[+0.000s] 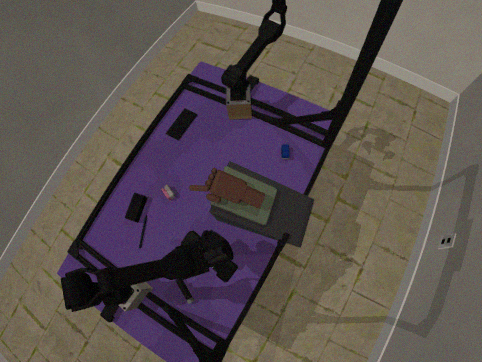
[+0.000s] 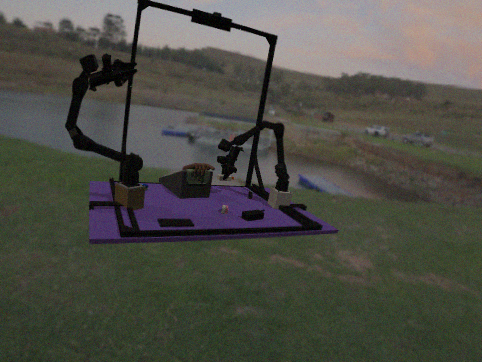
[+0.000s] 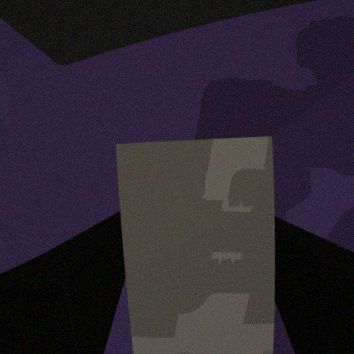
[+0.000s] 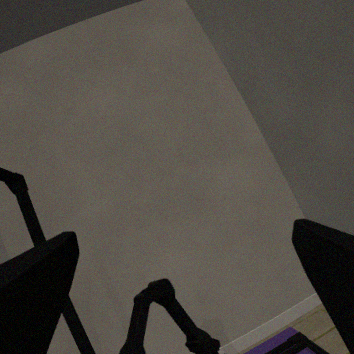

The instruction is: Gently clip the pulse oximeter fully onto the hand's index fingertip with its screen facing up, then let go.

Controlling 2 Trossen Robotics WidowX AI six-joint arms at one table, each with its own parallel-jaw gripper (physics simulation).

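Places are measured from the left arm's base along level axes (x ahead, y left, z up), in metres.
Pixels of known places: left gripper, fingertip midpoint: (image 2: 222, 178) (image 3: 194, 223); right gripper, fingertip midpoint: (image 2: 136, 66) (image 4: 186, 236); left arm's base, link origin: (image 1: 123, 291) (image 2: 281, 189); right arm's base, link origin: (image 1: 238, 94) (image 2: 130, 184).
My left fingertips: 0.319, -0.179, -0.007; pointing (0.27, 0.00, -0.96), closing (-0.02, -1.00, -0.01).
Note:
For each thing: its top centre in the pictures, then the offset to it from my left fingertips, as dx, dy, dz. "spot": a spot on its surface instead. Level surfaces: height alone.
- pulse oximeter, top centre: (image 1: 166, 191) (image 2: 225, 206) +0.061, +0.319, -0.067
- purple mat, surface height: dz -0.098
- green pad, surface spot: (image 1: 267, 208) spot: +0.220, -0.051, +0.003
- dark grey wedge, surface spot: (image 1: 293, 215) spot: +0.263, -0.137, -0.049
- grey rectangular block, top centre: (image 3: 202, 305) (image 2: 226, 175) -0.021, -0.001, +0.021
- blue item, top centre: (image 1: 285, 150) +0.472, +0.031, -0.066
- black box, top centre: (image 1: 134, 206) (image 2: 253, 212) -0.070, +0.390, -0.063
- thin pen, top centre: (image 1: 142, 230) -0.123, +0.307, -0.089
- flat black plate, top centre: (image 2: 175, 221) (image 1: 181, 123) +0.338, +0.491, -0.090
- dark cylinder, top centre: (image 1: 183, 290) -0.191, +0.025, -0.071
The pulse oximeter (image 1: 168, 192) (image 2: 224, 208), small, white and pink, lies on the purple mat (image 1: 221, 144) left of the brown hand (image 1: 229, 187) (image 2: 198, 166). The hand rests on a green pad (image 1: 267, 208) atop a dark grey wedge (image 1: 293, 215); its index finger (image 1: 196, 187) points toward the oximeter, bare. My left gripper (image 1: 224, 267) (image 2: 226, 173) (image 3: 194, 223) hovers over the mat's front part, shut on a grey rectangular block (image 3: 165, 211). My right gripper (image 2: 128, 70) (image 4: 186, 236) is open and empty, raised high, facing the wall.
A blue item (image 1: 285, 151) lies at the back right. A black box (image 1: 135, 207), a thin pen (image 1: 142, 230), a flat black plate (image 1: 181, 123) and a dark cylinder (image 1: 184, 291) lie on the mat. Black frame bars (image 1: 132, 158) edge it.

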